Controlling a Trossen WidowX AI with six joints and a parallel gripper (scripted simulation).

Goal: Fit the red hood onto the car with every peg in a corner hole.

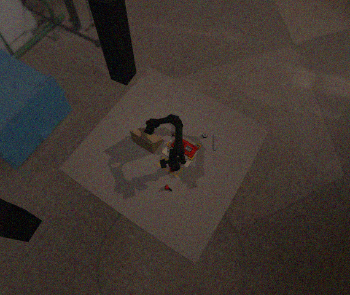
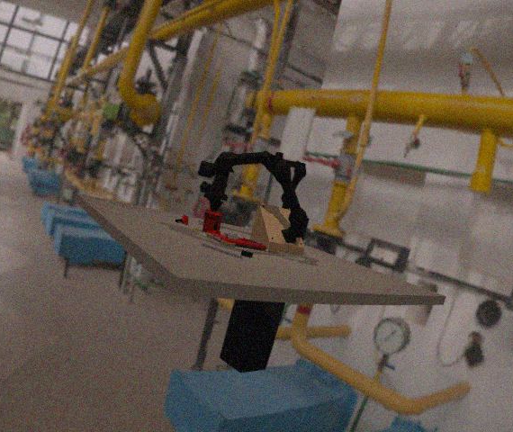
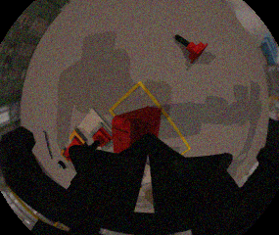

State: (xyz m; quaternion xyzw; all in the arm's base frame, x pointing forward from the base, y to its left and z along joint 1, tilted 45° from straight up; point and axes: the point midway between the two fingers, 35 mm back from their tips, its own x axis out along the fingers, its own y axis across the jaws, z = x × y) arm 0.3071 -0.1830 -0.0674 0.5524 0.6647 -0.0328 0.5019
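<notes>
The red hood is 30 mm below my gripper tip and 10 mm to the left of it.
</notes>
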